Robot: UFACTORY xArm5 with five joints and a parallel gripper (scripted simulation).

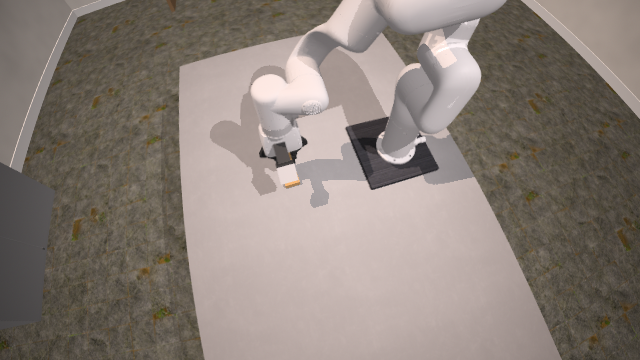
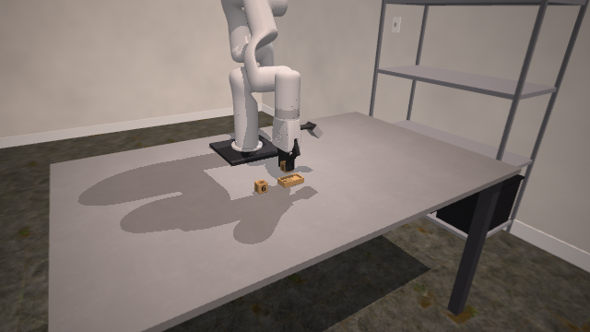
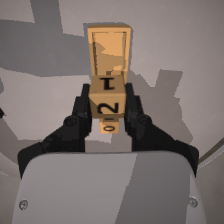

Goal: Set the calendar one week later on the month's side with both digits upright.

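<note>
The wooden calendar tray lies 70 mm below my hand and 20 mm to the left of it.
</note>
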